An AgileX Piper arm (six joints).
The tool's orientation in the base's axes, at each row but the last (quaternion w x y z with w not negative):
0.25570, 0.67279, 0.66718, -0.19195
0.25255, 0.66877, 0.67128, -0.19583
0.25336, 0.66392, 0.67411, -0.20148
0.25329, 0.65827, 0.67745, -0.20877
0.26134, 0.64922, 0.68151, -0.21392
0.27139, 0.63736, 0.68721, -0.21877
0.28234, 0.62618, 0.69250, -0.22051
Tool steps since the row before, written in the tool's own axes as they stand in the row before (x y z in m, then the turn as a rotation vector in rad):
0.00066, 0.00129, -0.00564, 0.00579, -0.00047, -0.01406
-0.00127, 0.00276, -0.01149, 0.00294, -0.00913, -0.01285
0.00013, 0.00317, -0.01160, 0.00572, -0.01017, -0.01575
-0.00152, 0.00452, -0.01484, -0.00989, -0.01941, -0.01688
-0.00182, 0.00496, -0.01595, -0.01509, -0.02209, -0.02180
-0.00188, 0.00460, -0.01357, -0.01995, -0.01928, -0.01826
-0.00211, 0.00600, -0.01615, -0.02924, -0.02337, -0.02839
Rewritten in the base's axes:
0.00084, 0.00394, 0.00420, -0.00143, 0.01306, 0.00767
0.00184, 0.00597, 0.01011, -0.01003, 0.00981, 0.00777
0.00230, 0.00727, 0.00930, -0.01125, 0.01373, 0.00831
0.00350, 0.00816, 0.01281, -0.02047, 0.00173, 0.01837
0.00373, 0.00898, 0.01370, -0.02342, 0.00064, 0.02534
0.00337, 0.00777, 0.01171, -0.02009, -0.00507, 0.02595
0.00421, 0.00979, 0.01370, -0.02479, -0.00578, 0.03949

